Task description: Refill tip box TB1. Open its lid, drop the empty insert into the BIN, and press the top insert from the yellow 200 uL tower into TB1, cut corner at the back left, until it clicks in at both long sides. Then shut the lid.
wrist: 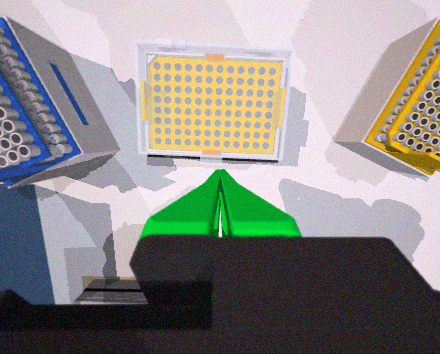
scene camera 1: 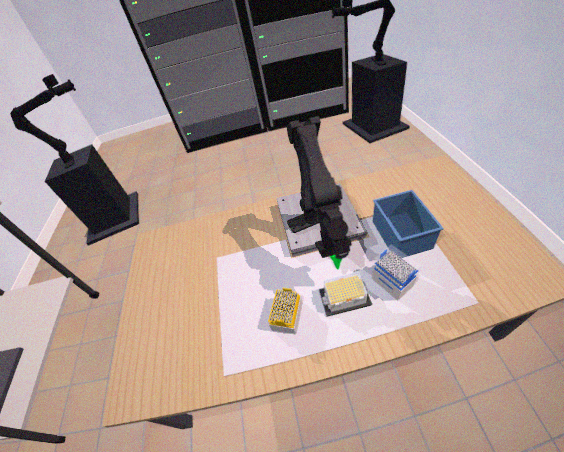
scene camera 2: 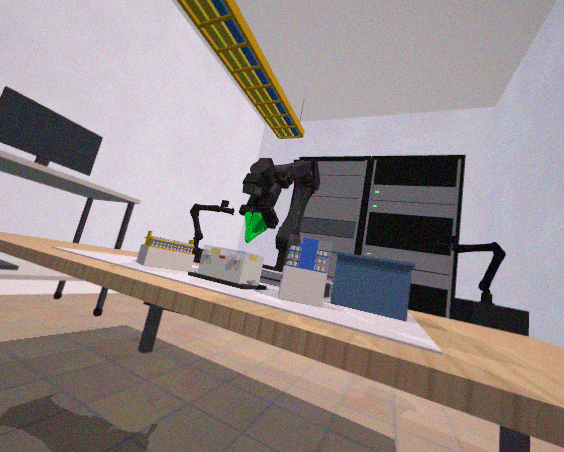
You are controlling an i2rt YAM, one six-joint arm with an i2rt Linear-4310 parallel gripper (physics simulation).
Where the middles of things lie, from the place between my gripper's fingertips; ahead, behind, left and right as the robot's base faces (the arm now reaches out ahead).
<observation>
The clear lid (scene camera 1: 350, 286) is 50 mm ahead of my hand and 40 mm below it. The rest, counted from my hand: 200 uL insert tower (scene camera 2: 303, 280) (80 mm ahead, 170 mm to the left, 40 mm below); blue bin (scene camera 2: 379, 286) (70 mm behind, 340 mm to the left, 50 mm below).
</observation>
